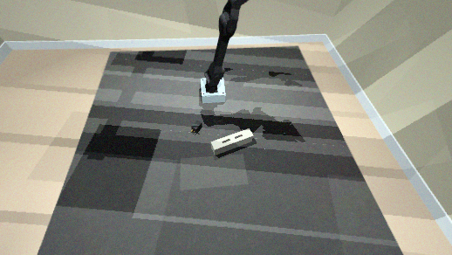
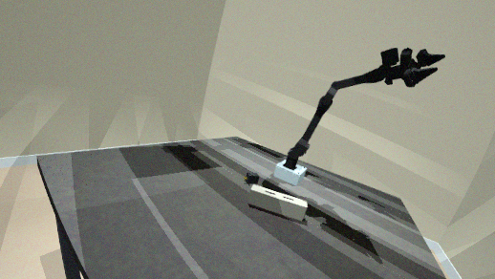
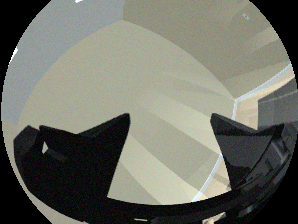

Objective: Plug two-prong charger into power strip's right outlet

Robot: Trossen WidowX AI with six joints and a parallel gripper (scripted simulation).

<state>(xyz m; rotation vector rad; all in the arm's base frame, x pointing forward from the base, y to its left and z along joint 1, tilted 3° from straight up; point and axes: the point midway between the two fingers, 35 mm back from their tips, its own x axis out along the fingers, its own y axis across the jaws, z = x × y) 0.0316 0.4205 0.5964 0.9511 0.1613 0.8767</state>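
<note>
Now: the dark two-prong charger 64 cm below my gripper tip, 55 cm to the right of it and 16 cm ahead of it.
</note>
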